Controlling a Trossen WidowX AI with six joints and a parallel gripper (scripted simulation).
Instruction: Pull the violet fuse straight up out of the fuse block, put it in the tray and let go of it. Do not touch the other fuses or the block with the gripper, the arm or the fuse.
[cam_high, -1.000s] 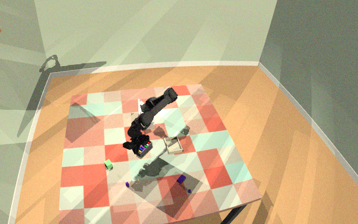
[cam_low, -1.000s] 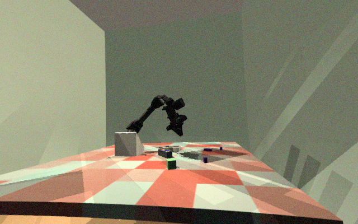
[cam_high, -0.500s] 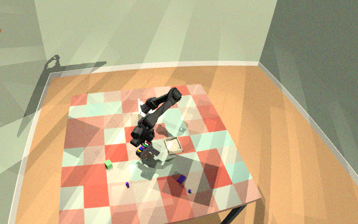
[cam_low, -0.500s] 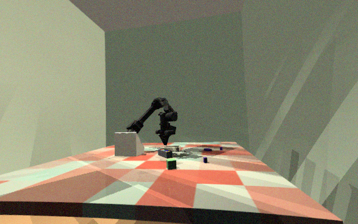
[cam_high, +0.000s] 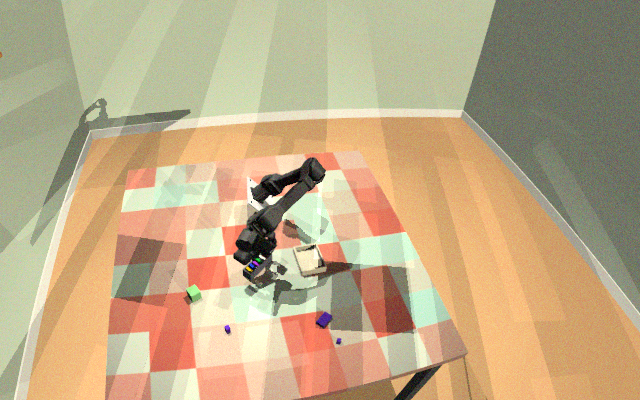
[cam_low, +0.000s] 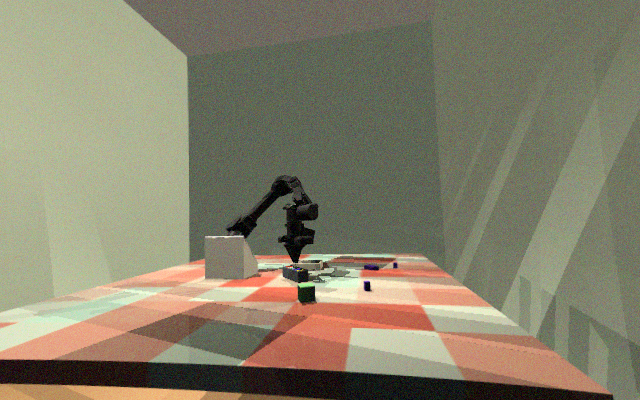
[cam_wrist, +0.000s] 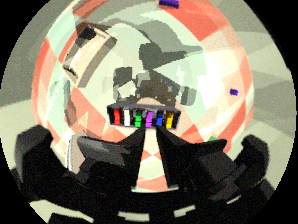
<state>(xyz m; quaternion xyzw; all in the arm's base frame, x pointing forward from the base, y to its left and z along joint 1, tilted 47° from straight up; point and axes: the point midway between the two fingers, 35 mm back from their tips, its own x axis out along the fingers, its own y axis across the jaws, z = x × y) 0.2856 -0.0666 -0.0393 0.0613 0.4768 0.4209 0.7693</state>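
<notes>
My gripper tip is 40 mm above the violet fuse. Also, from my gripper tip: beige tray (220 mm to the left, 60 mm below, 10 mm ahead); then flat purple block (300 mm ahead, 180 mm to the left, 50 mm below); then green cube (260 mm to the right, 80 mm ahead, 40 mm below).
</notes>
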